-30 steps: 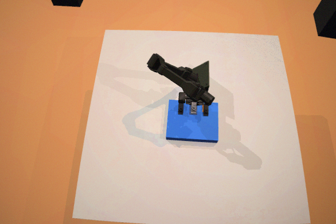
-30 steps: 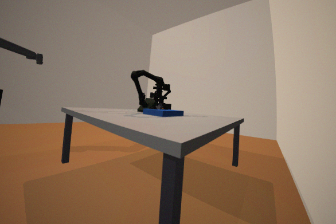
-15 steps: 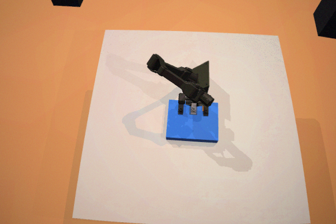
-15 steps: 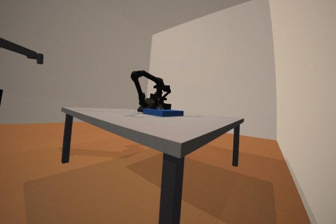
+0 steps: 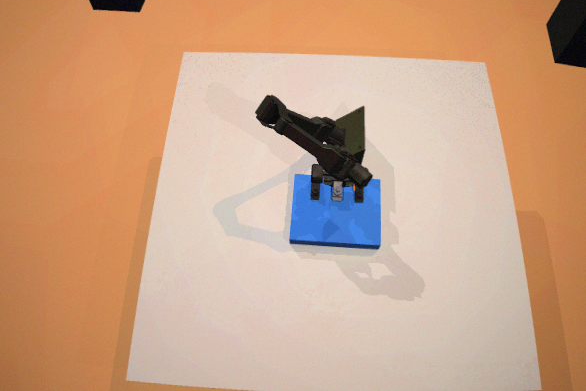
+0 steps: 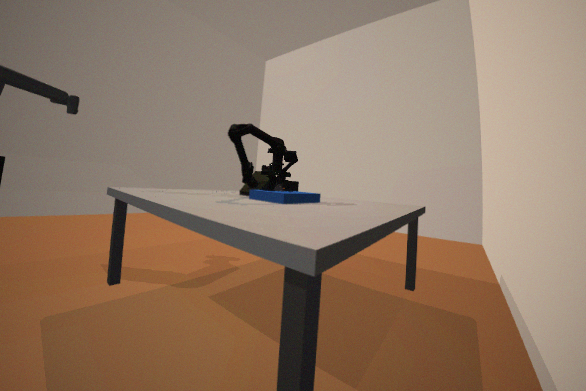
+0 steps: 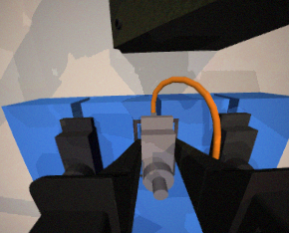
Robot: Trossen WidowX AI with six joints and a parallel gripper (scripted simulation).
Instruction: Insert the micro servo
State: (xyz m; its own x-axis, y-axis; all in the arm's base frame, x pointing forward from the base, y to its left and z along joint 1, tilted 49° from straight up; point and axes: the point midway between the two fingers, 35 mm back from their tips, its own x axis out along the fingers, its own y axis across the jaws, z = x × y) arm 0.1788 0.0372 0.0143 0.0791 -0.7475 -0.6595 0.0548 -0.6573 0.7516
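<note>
My gripper tip is 120 mm short of the blue deck, 10 mm to the right of it and 30 mm above it.
</note>
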